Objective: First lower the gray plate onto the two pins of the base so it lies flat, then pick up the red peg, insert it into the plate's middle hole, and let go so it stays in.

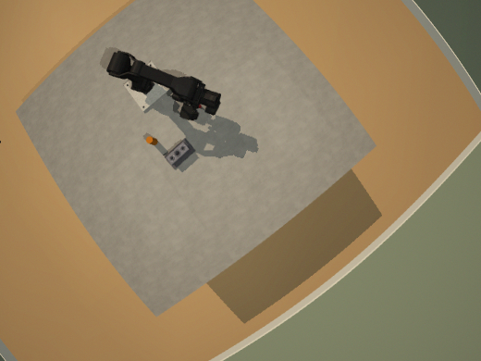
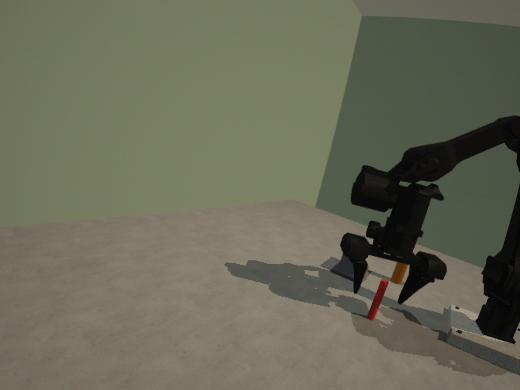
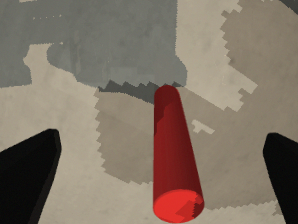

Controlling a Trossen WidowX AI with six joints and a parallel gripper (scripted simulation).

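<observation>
Right now my gripper tip is 240 mm to the left of the orange cylinder and 50 mm past it. Also, from my gripper tip: red peg right at my gripper tip.
</observation>
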